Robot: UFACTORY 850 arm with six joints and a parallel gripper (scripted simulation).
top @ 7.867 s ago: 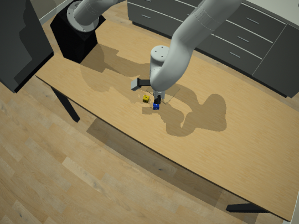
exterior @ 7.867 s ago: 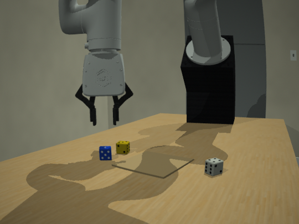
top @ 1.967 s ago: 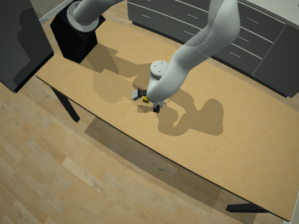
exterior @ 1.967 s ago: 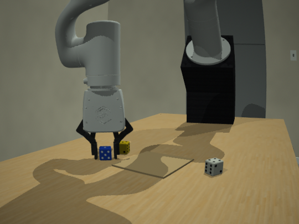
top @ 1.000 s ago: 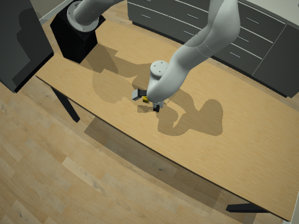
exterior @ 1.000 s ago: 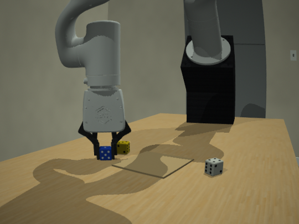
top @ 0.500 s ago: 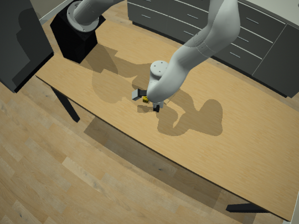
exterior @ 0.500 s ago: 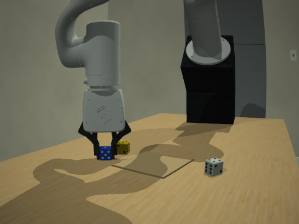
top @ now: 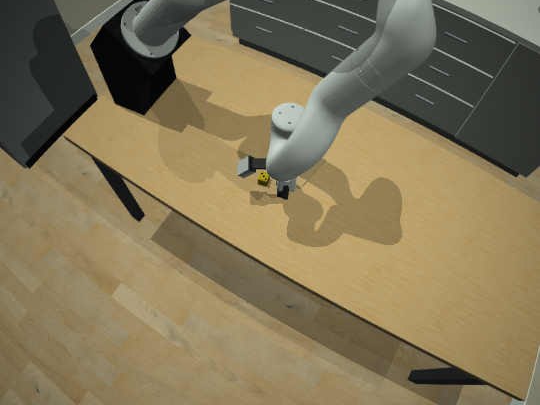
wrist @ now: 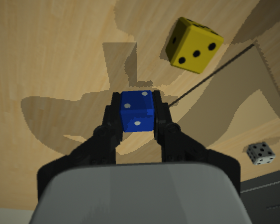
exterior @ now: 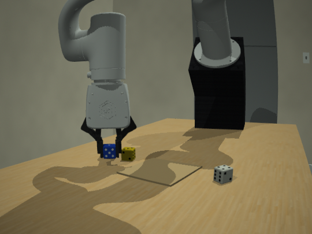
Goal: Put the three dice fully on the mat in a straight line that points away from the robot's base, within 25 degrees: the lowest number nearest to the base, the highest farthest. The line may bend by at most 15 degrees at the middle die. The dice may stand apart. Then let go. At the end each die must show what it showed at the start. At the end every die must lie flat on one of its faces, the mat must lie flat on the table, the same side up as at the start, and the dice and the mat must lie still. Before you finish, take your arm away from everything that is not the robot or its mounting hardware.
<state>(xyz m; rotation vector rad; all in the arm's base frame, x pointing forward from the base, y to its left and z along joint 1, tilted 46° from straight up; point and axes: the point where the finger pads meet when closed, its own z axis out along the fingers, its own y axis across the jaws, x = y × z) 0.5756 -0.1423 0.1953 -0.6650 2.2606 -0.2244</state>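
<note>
The tan mat lies 12 cm to the left of my hand, 4 cm below it and 2 cm behind it. From my hand the other things lie so: white die 27 cm to the left, 3 cm below; then blue die 1 cm below; then yellow die 7 cm behind, 3 cm below, 1 cm to the left.
</note>
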